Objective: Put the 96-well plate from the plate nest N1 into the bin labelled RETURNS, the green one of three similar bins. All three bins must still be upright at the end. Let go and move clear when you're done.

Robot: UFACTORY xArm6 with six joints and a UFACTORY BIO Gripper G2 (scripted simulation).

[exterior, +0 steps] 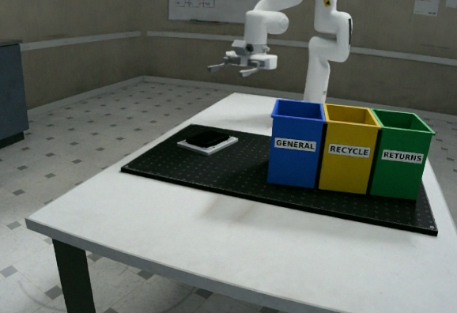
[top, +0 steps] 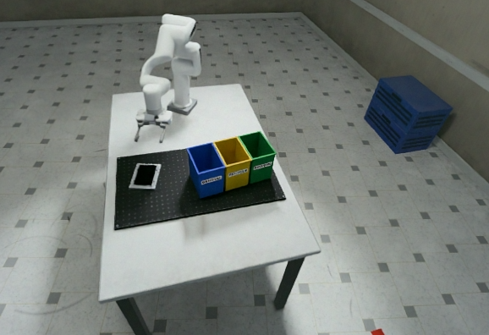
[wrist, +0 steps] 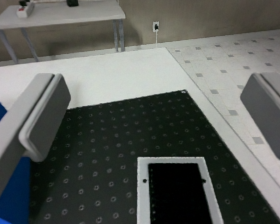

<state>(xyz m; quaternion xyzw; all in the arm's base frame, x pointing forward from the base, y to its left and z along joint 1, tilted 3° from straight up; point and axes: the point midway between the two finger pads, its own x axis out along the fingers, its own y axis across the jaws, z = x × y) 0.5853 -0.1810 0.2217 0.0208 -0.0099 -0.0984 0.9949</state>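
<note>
Right now my hand is 22 cm above the black 96-well plate, 5 cm to the left of it and 2 cm short of it. Also, from my hand: blue general bin: 25 cm to the left, 15 cm below, 10 cm ahead; then yellow recycle bin: 37 cm to the left, 15 cm below, 7 cm ahead; then plate nest N1: 23 cm below, 5 cm to the right, 2 cm ahead.
</note>
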